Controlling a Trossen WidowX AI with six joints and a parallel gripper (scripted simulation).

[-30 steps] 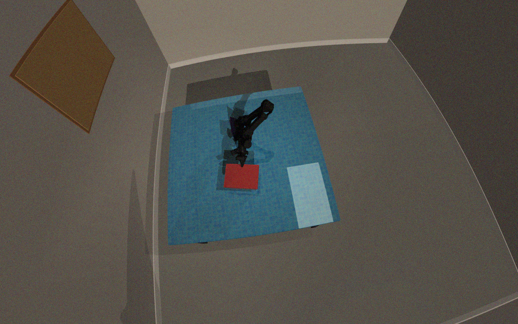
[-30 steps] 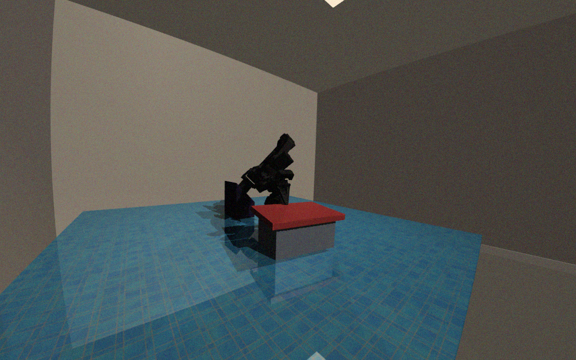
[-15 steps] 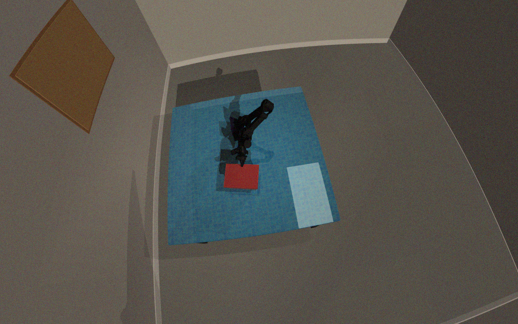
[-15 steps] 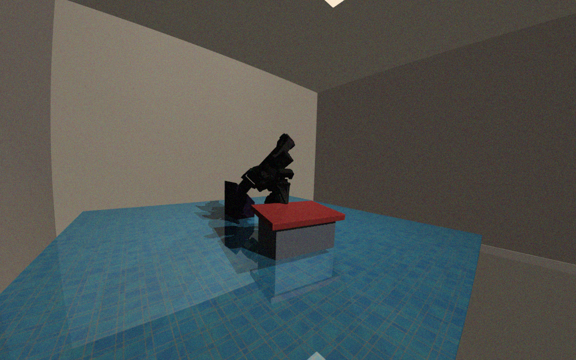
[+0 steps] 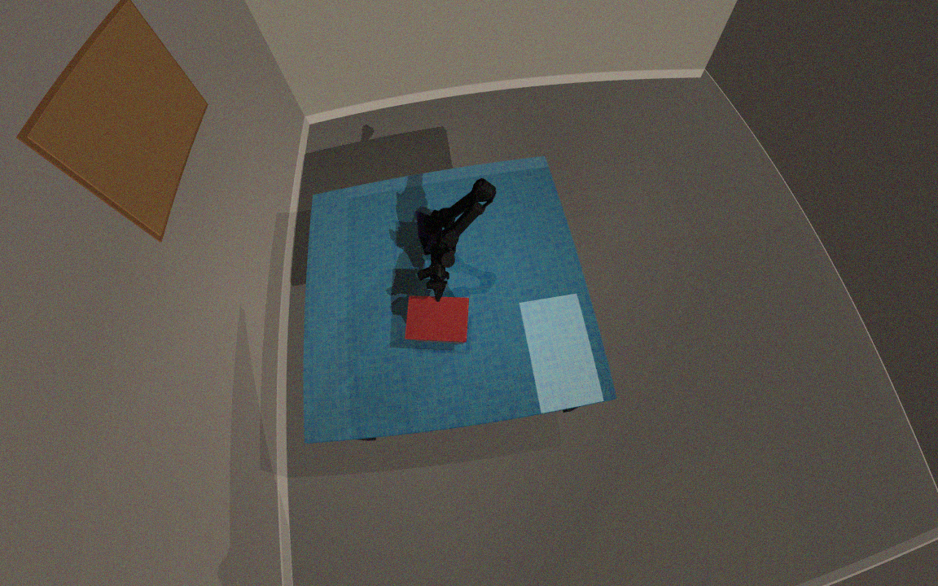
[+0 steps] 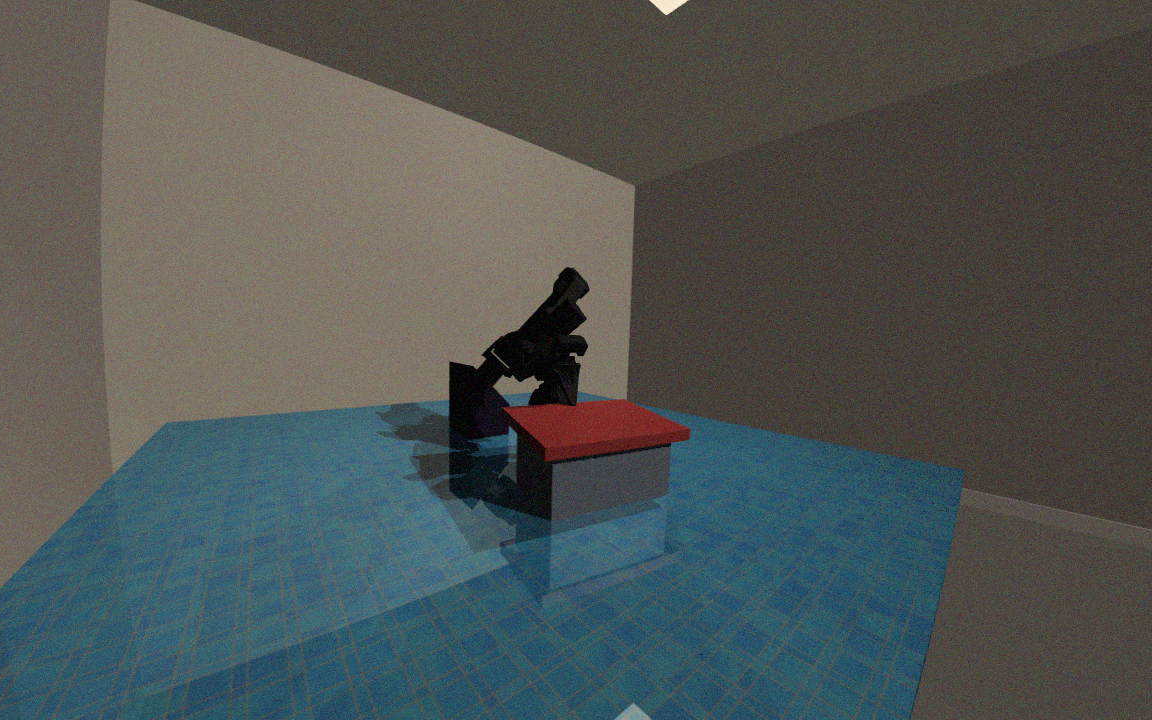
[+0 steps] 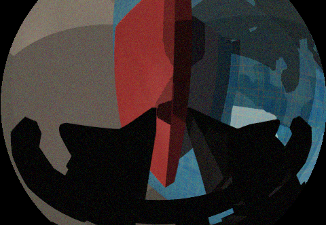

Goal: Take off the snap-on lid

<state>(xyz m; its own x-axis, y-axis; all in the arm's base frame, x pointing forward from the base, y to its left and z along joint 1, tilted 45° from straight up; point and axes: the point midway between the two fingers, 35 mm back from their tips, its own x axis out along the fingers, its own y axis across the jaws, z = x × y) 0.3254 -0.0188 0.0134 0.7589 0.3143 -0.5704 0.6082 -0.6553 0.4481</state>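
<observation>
The red lid lies 70 mm ahead of my gripper tip and 20 mm to the right of it. The rest, counted from my gripper tip: storage box 70 mm ahead, 20 mm to the right, 60 mm below.
</observation>
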